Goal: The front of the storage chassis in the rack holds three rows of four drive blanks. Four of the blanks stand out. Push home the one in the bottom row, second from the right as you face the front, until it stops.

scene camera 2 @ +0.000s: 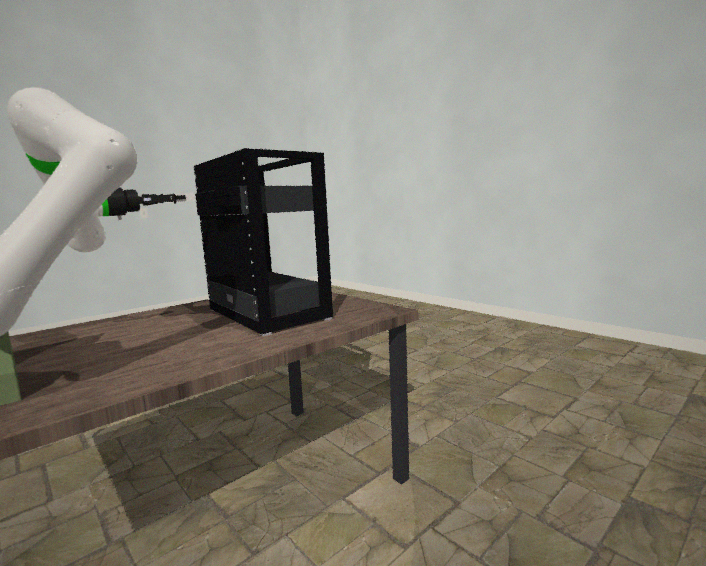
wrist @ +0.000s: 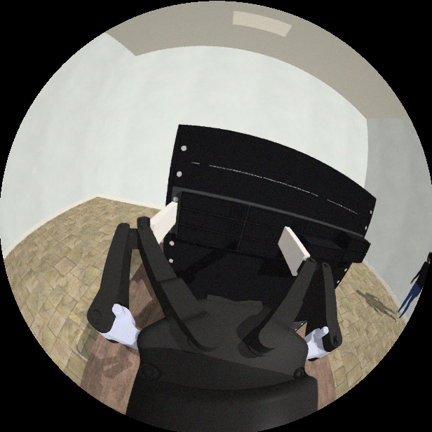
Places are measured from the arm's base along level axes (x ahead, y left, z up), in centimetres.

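Where they show: gripper, fingertip midpoint: [scene camera 2: 188, 197].
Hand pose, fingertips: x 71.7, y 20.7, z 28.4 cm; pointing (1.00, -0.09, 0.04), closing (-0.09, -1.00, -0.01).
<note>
After its pixels a point has its place.
The black storage chassis [scene camera 2: 220, 201] {x 70.5, y -7.3, z 25.9 cm} [wrist: 212, 220] sits in the upper part of the black rack [scene camera 2: 250, 247] {x 74.5, y -16.7, z 10.8 cm} [wrist: 270, 155]. In the wrist view its front shows rows of dark drive blanks, with faint seams between them. At the right end of the chassis dark blocks [wrist: 357, 247] stand out. The right finger covers part of the front, and it is too dark to tell which blank is the bottom-row, second from the right. My gripper [scene camera 2: 183, 198] {x 71.7, y 20.7, z 28.4 cm} [wrist: 230, 224] is open and empty. Its fingertips are a short distance in front of the chassis, at about its height.
The rack stands on a brown wooden table [scene camera 2: 147, 347] {x 45.0, y 1.6, z -18.9 cm}. A grey unit [scene camera 2: 232, 298] {x 77.0, y 4.0, z -9.4 cm} sits at the rack's bottom. A green block [scene camera 2: 7, 371] {x 10.9, y -13.8, z -11.4 cm} is at the left edge of the scene view. A person [wrist: 415, 285] stands at the far right in the wrist view.
</note>
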